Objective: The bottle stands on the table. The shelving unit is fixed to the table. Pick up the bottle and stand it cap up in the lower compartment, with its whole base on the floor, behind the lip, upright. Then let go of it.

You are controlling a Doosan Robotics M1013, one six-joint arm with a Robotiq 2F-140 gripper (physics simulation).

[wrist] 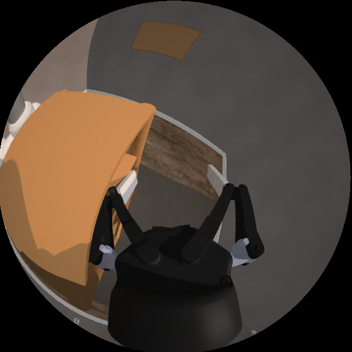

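Note:
The orange shelving unit (60, 165) fills the left of the wrist view, with a broad smooth panel towards the camera. A narrow part of its open side shows near the left finger; the lower compartment and its lip cannot be made out. My gripper (171, 173) is open and empty, just right of the unit. Its left finger overlaps the unit's edge in the view; whether they touch cannot be told. The bottle does not show in this view.
The table's wood-grained strip (182, 145) lies beyond the fingers, with a dark grey surface (165, 197) beneath them and a pale rim at the table's edge. Grey floor lies beyond, with a brown panel (165, 40) at the top. White rounded parts (22, 120) show at the far left.

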